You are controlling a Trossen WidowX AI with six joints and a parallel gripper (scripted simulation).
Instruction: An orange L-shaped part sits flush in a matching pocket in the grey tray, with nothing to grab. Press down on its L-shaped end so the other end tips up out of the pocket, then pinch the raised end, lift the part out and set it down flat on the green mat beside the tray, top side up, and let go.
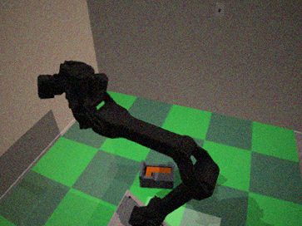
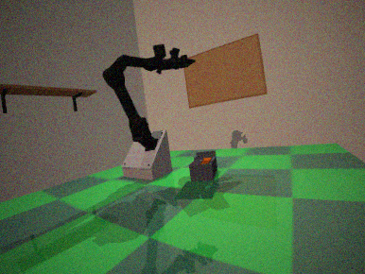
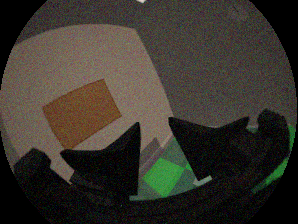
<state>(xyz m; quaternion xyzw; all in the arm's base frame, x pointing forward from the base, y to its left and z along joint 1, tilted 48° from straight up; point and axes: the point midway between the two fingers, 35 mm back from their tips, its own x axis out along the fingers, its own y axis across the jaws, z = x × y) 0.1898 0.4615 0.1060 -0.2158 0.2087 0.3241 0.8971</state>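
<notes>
Now: the orange L-shaped part 53 cm below my gripper tip, 24 cm to the right of it and 8 cm ahead of it.
</notes>
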